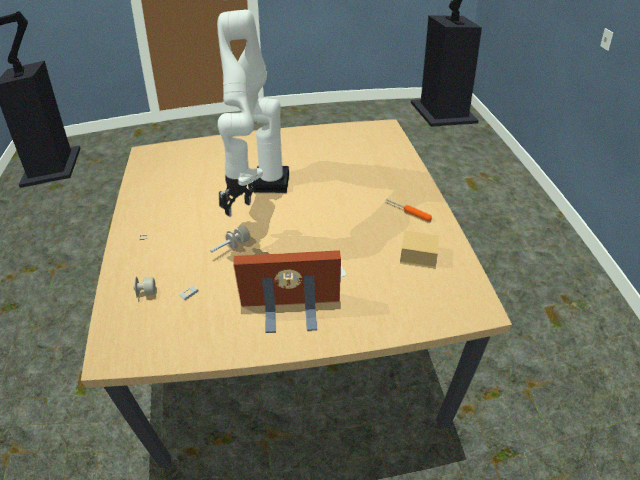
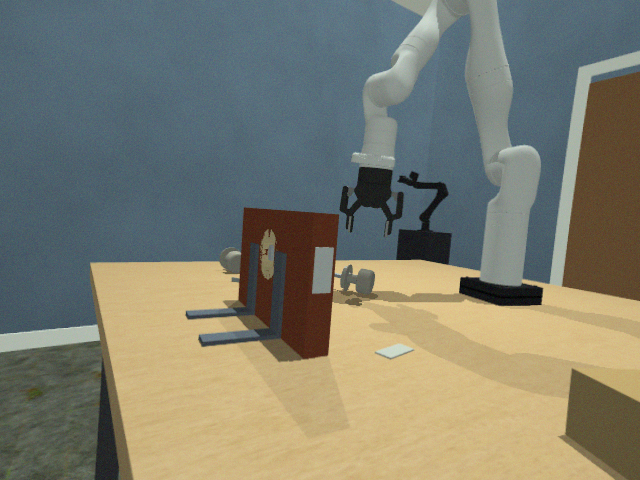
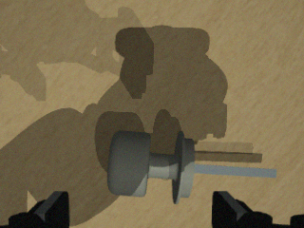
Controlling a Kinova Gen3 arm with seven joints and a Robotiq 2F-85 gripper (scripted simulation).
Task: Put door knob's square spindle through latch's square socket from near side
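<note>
The door knob is 12 cm below my hand, 3 cm to the right of it and 2 cm ahead of it. The rest, counted from my hand: tan box (57 cm to the left, 20 cm ahead, 12 cm below); wooden slab (30 cm ahead, 11 cm to the left, 5 cm below).
</note>
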